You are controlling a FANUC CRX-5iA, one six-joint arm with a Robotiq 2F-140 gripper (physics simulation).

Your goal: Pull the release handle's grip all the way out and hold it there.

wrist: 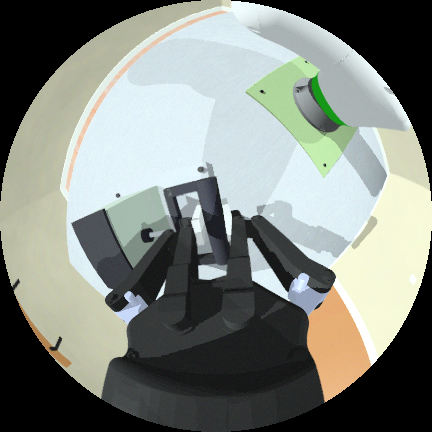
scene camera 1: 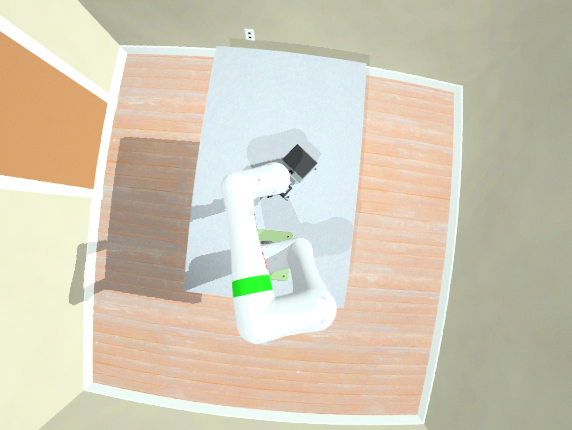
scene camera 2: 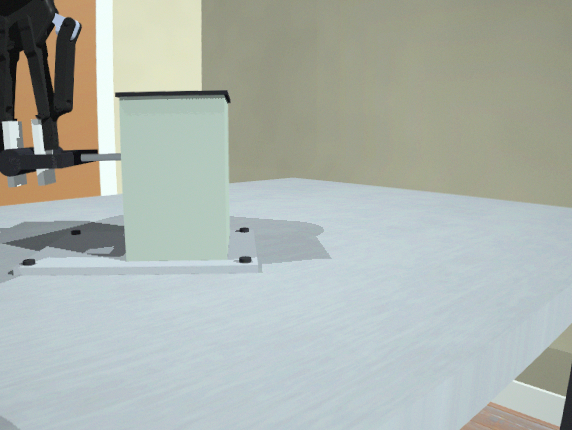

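The release handle's black grip (scene camera 2: pixel 12 162) (wrist: pixel 210 192) is a bar on a frame, standing out from the side of a pale green housing (scene camera 1: pixel 300 172) (scene camera 2: pixel 175 180) (wrist: pixel 135 215) with a dark lid. A length of grey rod (scene camera 2: pixel 100 157) (wrist: pixel 160 233) shows between the housing and the handle frame. My gripper (scene camera 1: pixel 285 193) (scene camera 2: pixel 30 161) (wrist: pixel 213 209) points down and is shut on the grip, with one light finger pad inside the frame and the other on the bar's outer side. In scene camera 1 the arm hides most of the handle.
The housing stands on a bolted base plate (scene camera 2: pixel 150 267) on the pale table (scene camera 1: pixel 300 90) (scene camera 2: pixel 350 325) (wrist: pixel 165 115). The arm (scene camera 1: pixel 242 225) (wrist: pixel 370 75) reaches over the table from its light green mounting plate (scene camera 1: pixel 275 235) (wrist: pixel 280 95). A wall rises behind the table's far edge.
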